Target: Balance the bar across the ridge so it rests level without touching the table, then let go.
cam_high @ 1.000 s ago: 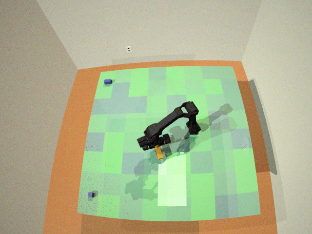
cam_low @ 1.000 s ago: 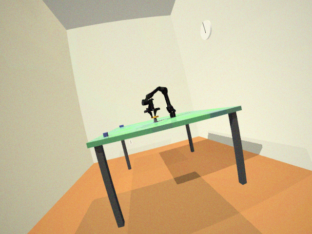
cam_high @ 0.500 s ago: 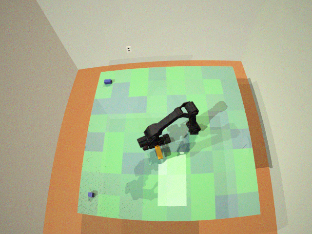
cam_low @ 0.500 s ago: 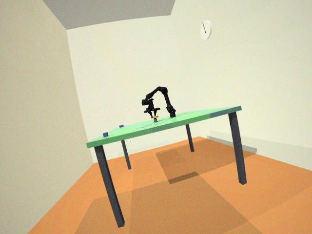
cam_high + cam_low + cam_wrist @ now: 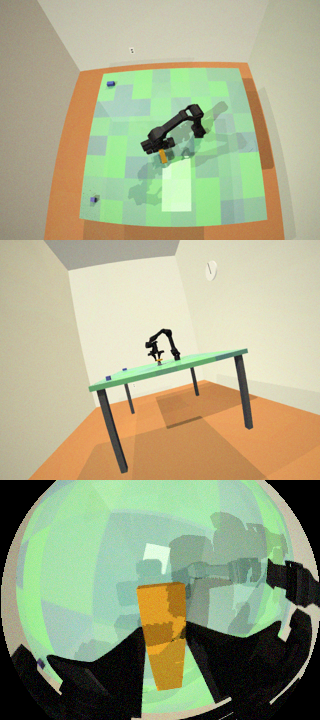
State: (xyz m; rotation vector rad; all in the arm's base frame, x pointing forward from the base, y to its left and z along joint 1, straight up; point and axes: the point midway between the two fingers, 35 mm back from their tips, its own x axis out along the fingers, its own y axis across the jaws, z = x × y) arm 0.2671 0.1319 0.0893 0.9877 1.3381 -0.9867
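My gripper tip is 30 mm to the right of the bar and 10 mm past it. From my gripper tip the other things lie so: blue block: 630 mm to the right, 470 mm ahead, 40 mm below.
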